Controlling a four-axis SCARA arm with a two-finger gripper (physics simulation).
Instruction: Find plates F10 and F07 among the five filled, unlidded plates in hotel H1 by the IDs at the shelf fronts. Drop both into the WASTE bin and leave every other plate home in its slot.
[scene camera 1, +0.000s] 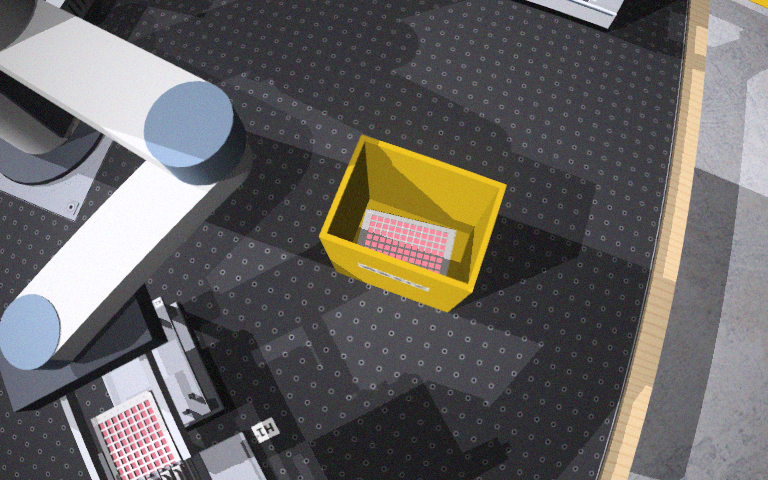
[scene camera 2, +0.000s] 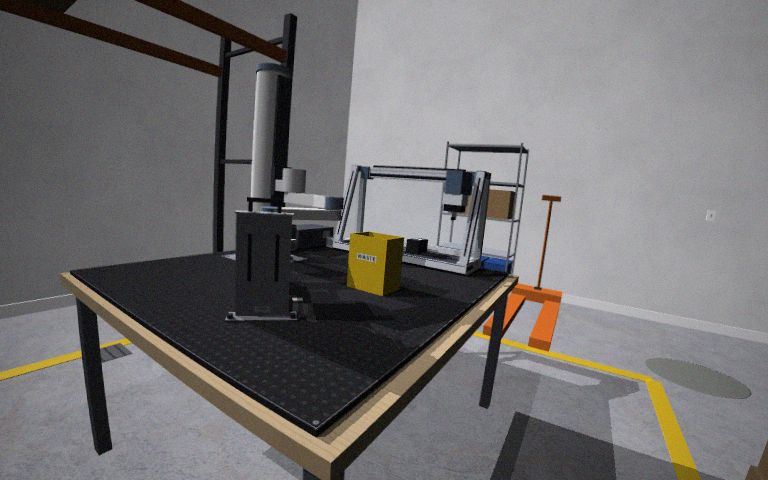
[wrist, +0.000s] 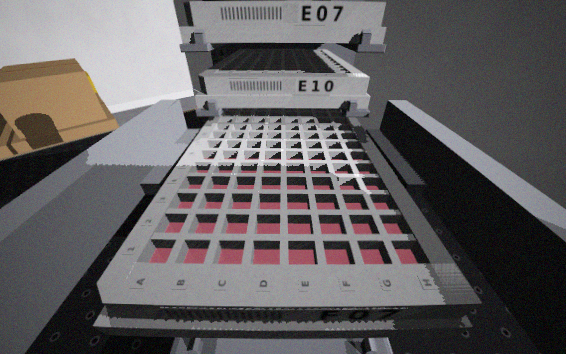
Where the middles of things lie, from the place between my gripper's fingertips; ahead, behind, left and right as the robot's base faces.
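Position of the RG nest (scene camera 1: 171, 358) relative to my hand: 90 mm behind, 80 mm to the left of it, 110 mm below. Hotel H1 (scene camera 2: 262, 291), likewise from my hand: 100 mm to the right, 110 mm ahead, 20 mm below.
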